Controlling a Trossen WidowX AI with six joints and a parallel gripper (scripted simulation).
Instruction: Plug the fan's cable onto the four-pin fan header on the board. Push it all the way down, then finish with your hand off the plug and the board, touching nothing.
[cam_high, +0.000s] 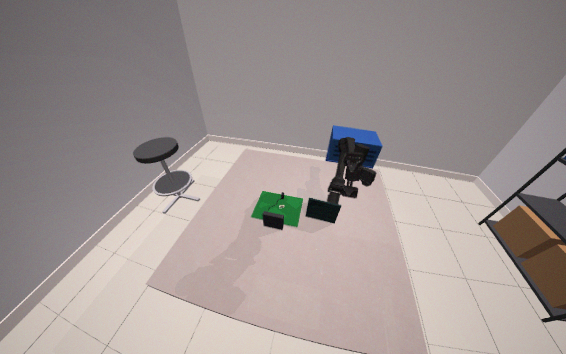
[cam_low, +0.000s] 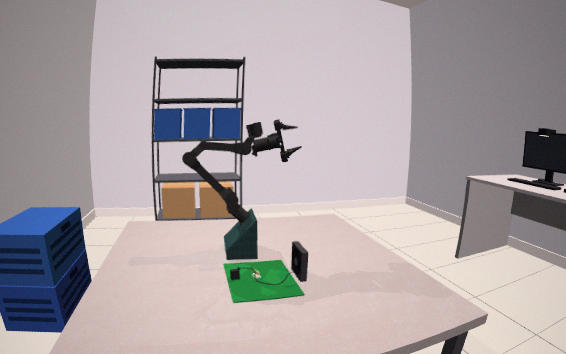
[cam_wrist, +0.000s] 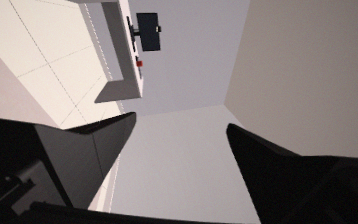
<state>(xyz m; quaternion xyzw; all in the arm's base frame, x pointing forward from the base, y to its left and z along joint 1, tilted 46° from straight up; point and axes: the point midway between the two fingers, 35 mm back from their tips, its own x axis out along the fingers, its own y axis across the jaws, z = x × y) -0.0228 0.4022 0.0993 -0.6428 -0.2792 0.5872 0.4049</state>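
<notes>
Now: gripper tip 34 cm short of the dark fan plug, 30 cm to the left of it and 48 cm above it. Round my gripper tip: white fan header: 32 cm ahead, 22 cm to the right, 51 cm below; green board: 34 cm ahead, 21 cm to the right, 52 cm below; black fan: 32 cm ahead, 7 cm to the right, 45 cm below.
</notes>
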